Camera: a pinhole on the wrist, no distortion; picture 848 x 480 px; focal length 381.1 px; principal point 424.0 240.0 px. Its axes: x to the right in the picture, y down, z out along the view. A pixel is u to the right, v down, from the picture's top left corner.
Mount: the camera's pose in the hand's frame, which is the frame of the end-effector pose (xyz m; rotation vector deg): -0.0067 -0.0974 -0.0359 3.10 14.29 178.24
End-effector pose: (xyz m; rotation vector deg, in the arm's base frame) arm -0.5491 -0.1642 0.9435 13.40 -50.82 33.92
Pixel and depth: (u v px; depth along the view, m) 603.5 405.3 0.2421
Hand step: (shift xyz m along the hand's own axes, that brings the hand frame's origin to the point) -0.1137 -0.1600 0.2235
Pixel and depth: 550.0 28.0 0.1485
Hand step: -0.0489 0.0089 0.0990
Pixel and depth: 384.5 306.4 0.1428
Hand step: 0.0128 -0.0996 0.1085
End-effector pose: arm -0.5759 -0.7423 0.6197 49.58 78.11 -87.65
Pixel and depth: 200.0 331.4 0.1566
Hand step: 0.0903 -0.1117 0.1216
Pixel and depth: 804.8 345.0 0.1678
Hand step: -0.1690 -0.1125 0.1426
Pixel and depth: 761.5 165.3 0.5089
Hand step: -0.4369 0.0923 0.4651
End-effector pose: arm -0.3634 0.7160 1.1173 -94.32 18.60 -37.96
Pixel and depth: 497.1 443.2 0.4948
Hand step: -0.0882 -0.2770 0.4975
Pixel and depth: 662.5 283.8 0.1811
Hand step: -0.1138 -0.0866 0.1498
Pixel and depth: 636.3 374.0 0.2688
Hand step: -0.1482 -0.1445 0.2493
